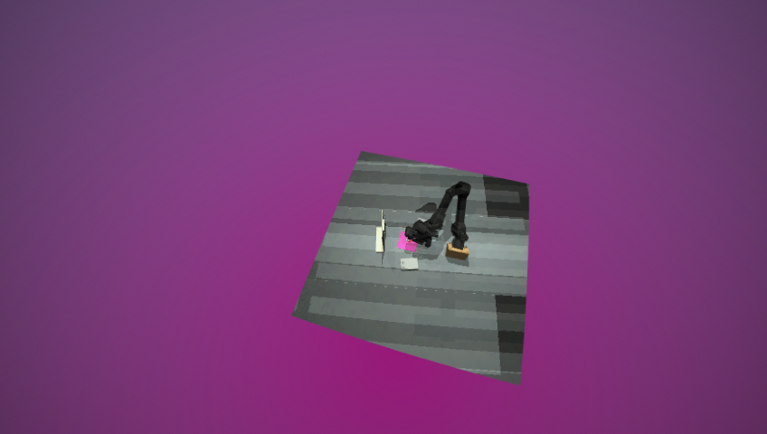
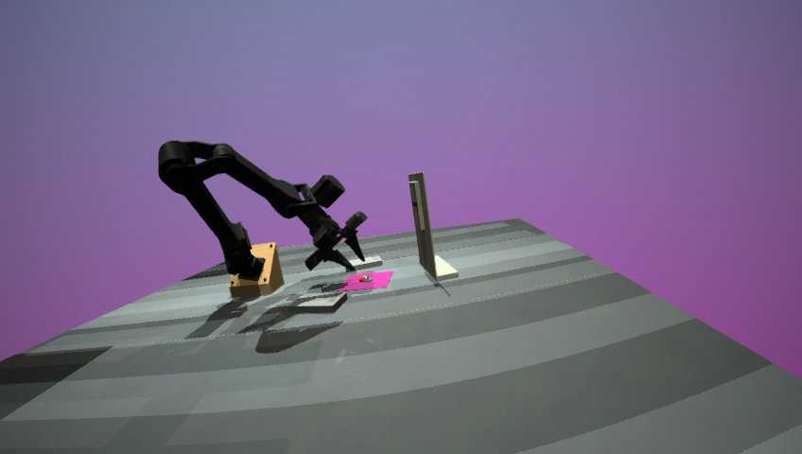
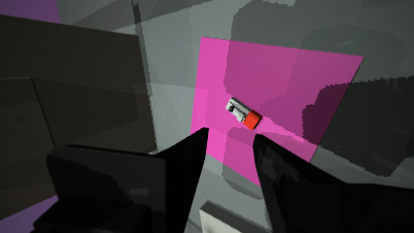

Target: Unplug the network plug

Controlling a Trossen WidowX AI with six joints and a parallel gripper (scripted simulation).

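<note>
Now: the red plug 10 mm ahead of my gripper tip and 30 mm below it. From my gripper tip the other things lie so: magenta marked square 10 mm ahead, 40 mm below; then beige upright panel 170 mm ahead, 50 mm to the left, 70 mm above.
</note>
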